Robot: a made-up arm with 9 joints. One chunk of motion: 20 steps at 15 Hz.
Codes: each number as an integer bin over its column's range. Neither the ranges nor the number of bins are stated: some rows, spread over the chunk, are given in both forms.
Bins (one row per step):
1: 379 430 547 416 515 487
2: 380 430 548 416 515 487
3: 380 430 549 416 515 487
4: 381 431 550 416 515 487
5: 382 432 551 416 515 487
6: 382 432 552 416 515 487
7: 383 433 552 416 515 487
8: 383 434 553 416 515 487
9: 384 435 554 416 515 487
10: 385 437 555 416 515 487
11: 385 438 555 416 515 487
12: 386 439 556 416 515 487
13: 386 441 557 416 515 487
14: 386 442 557 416 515 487
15: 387 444 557 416 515 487
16: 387 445 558 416 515 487
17: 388 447 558 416 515 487
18: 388 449 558 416 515 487
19: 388 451 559 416 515 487
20: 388 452 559 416 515 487
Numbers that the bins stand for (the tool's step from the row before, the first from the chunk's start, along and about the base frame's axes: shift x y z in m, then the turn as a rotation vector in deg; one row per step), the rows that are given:
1: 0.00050 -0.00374 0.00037 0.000 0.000 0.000
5: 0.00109 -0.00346 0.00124 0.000 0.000 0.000
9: 0.00149 -0.00304 0.00189 0.000 0.000 0.000
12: 0.00189 -0.00248 0.00233 0.000 0.000 0.000
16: 0.00209 -0.00164 0.00277 0.000 0.000 0.000
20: 0.00229 -0.00066 0.00298 0.000 0.000 0.000
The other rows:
2: 0.00070 -0.00374 0.00058 0.000 0.000 0.000
3: 0.00070 -0.00374 0.00080 0.000 0.000 0.000
4: 0.00089 -0.00360 0.00102 0.000 0.000 0.000
6: 0.00109 -0.00346 0.00146 0.000 0.000 0.000
7: 0.00129 -0.00332 0.00146 0.000 0.000 0.000
8: 0.00129 -0.00318 0.00167 0.000 0.000 0.000
10: 0.00169 -0.00276 0.00211 0.000 0.000 0.000
11: 0.00169 -0.00262 0.00211 0.000 0.000 0.000
13: 0.00189 -0.00220 0.00255 0.000 0.000 0.000
14: 0.00189 -0.00206 0.00255 0.000 0.000 0.000
15: 0.00209 -0.00178 0.00255 0.000 0.000 0.000
17: 0.00229 -0.00136 0.00277 0.000 0.000 0.000
18: 0.00229 -0.00108 0.00277 0.000 0.000 0.000
19: 0.00229 -0.00080 0.00298 0.000 0.000 0.000

